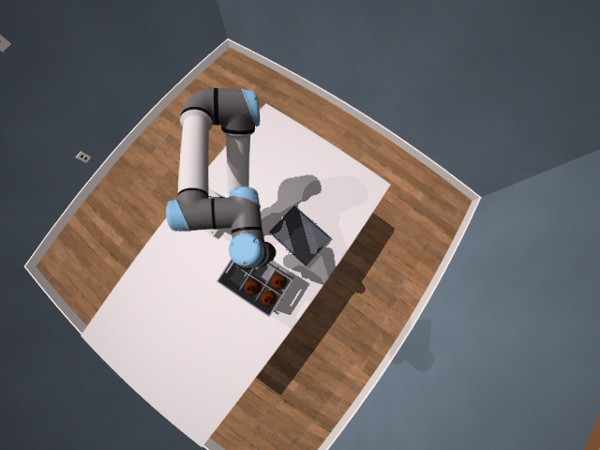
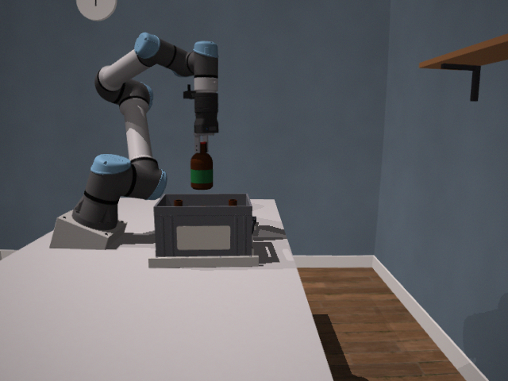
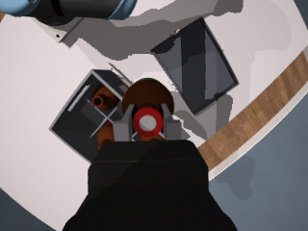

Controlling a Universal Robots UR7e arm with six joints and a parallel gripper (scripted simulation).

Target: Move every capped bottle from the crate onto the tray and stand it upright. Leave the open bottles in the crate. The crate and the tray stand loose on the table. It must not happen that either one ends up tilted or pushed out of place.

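Right now my hand is 6 cm above the capped bottle. From my hand the other things lie so: dark grey crate (2 cm ahead, 13 cm to the right, 24 cm below); flat tray (6 cm ahead, 16 cm to the left, 31 cm below).
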